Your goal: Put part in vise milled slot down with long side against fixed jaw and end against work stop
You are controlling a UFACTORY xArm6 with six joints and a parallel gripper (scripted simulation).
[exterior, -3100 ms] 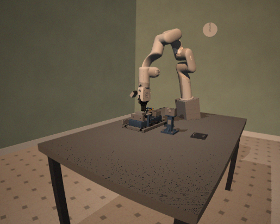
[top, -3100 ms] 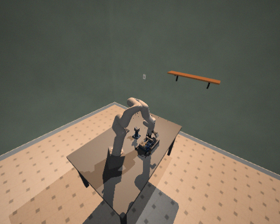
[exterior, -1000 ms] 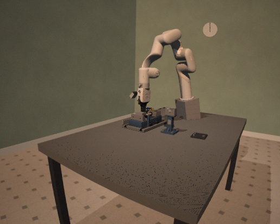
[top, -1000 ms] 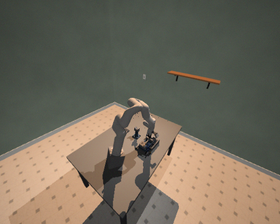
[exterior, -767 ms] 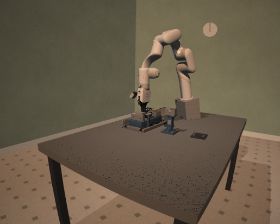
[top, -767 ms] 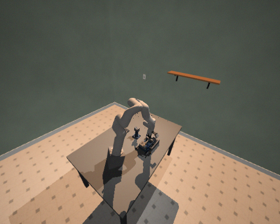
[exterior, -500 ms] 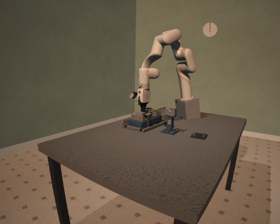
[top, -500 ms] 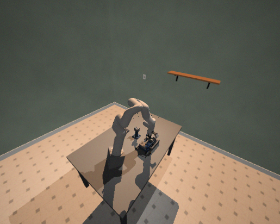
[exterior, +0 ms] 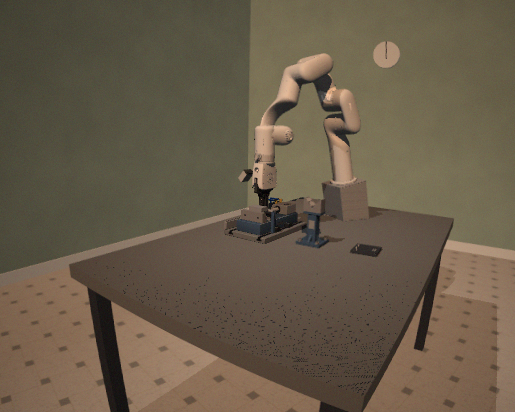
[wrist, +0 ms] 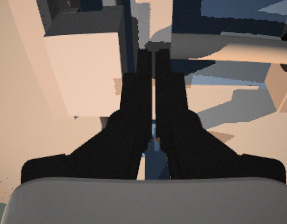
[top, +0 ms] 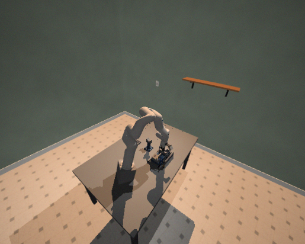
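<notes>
Now: hand 30 mm short of the part, 10 mm to the left of it and 30 mm above it. From my hand the other things lie so: air cylinder rod: 50 mm behind, 10 mm to the left, 40 mm below; work stop: 40 mm ahead, 40 mm to the left, 30 mm below; vise base rail: 50 mm behind, 90 mm to the right, 90 mm below.
</notes>
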